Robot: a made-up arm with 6 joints.
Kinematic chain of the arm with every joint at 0, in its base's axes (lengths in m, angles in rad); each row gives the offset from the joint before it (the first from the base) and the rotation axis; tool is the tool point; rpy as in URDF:
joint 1: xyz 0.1 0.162 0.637 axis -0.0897 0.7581 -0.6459
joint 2: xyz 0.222 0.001 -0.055 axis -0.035 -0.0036 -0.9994
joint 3: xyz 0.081 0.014 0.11 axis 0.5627 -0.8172 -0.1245
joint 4: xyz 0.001 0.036 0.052 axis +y
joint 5: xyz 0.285 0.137 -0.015 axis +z
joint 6: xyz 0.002 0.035 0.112 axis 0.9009 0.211 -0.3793
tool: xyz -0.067 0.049 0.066 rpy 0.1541 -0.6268 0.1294
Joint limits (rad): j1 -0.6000..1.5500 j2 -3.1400..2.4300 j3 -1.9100..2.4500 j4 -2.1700..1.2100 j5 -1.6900..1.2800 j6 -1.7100..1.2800
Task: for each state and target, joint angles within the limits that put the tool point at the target. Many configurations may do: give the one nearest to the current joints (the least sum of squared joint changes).
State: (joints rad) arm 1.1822 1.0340 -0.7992 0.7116 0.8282 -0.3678
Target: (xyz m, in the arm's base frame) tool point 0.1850 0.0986 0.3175
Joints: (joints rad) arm 0.7965 0.8199 -1.5076 1.2100 0.5544 -0.4819
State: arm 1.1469 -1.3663 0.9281 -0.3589 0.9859 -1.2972
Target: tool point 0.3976 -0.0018 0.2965
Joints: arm 1.5500 -0.7951 0.1853 0.2623 1.2800 -1.6718
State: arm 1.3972 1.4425 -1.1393 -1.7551 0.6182 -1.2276
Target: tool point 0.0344 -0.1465 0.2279
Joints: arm 1.5500 1.1084 -1.9100 -1.0590 0.5516 -1.3840
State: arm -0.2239 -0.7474 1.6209 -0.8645 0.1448 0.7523
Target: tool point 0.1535 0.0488 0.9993
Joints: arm -0.0514 -0.5717 1.1867 -0.6575 0.1704 0.6721
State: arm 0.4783 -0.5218 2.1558 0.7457 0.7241 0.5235
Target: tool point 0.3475 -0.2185 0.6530
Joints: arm 0.7918 -1.2021 2.4500 0.5793 0.9021 0.6816
